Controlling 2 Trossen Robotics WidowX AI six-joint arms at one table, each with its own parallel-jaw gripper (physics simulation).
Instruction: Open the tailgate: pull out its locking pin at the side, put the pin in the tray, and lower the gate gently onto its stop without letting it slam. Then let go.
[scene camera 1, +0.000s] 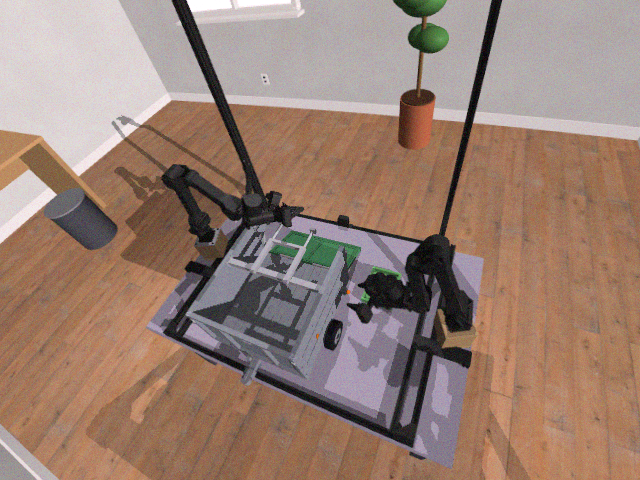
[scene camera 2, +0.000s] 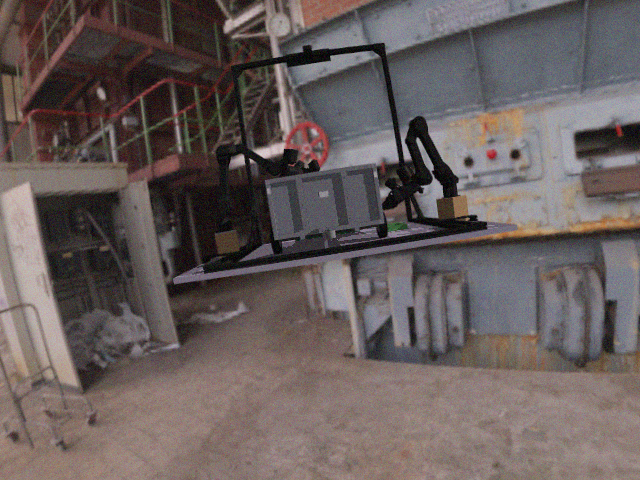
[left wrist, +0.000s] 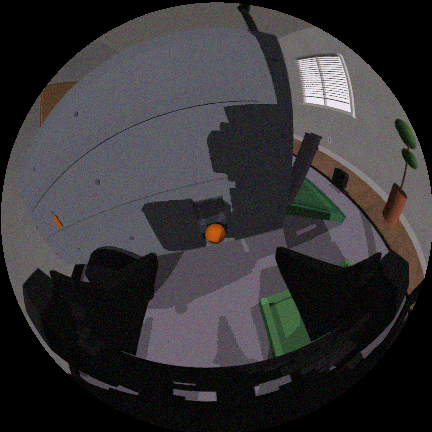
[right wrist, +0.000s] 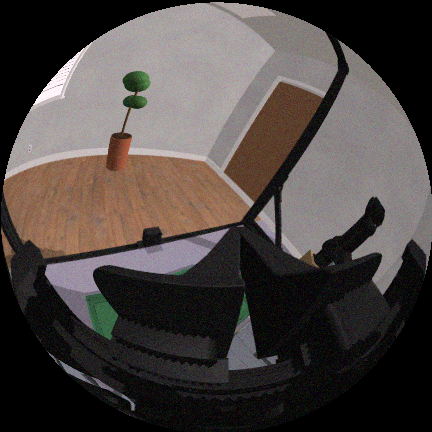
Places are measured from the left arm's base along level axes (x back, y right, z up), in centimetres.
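Pixels of known places: left gripper, between the fingertips: (scene camera 1: 352, 294) (left wrist: 217, 257); right gripper, between the fingertips: (scene camera 1: 303, 208) (right wrist: 236, 233); left arm's base, origin of its link: (scene camera 1: 457, 321) (scene camera 2: 451, 197) (right wrist: 317, 260); right arm's base, origin of its link: (scene camera 1: 207, 236) (scene camera 2: 224, 231).
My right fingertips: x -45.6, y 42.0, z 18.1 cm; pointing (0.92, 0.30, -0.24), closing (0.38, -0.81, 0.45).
Ahead of a thing's pixels: the offset from my right fingertips to its top centre. "spot": to the spot under its first point.
The grey trailer (scene camera 1: 217, 294) (scene camera 2: 320, 204) (left wrist: 125, 150) stands on the table. Its green tailgate @[spot: dx +6.6, dy -2.7, dz -25.0 cm] (scene camera 1: 330, 251) (left wrist: 316, 202) is tilted outward and down at the rear. The orange-headed pin @[dx +9.0, dy -25.2, dz -17.3 cm] (scene camera 1: 347, 291) (left wrist: 215, 233) sits at the bracket low on the trailer's side. My left gripper (scene camera 1: 354, 295) (left wrist: 217, 257) is open and empty, its fingertips spread to either side of the pin head, not gripping it. My right gripper (scene camera 1: 301, 210) (right wrist: 236, 233) is shut and empty, above the tailgate side. The light green tray @[dx +25.2, dy -20.6, dz -27.5 cm] (scene camera 1: 386, 271) (left wrist: 288, 325) lies partly hidden by the left gripper.
A white ladder-like rack @[spot: dx -6.2, dy -26.9, dz -0.8 cm] (scene camera 1: 286, 273) spans the trailer's top. A black wheel @[dx +5.2, dy -39.2, dz -19.3 cm] (scene camera 1: 333, 334) stands out from its side, close to the left gripper. The black frame (scene camera 1: 330, 405) runs along the table's edges, with tall posts at the back. A small black block (scene camera 1: 343, 220) sits on the rear rail.
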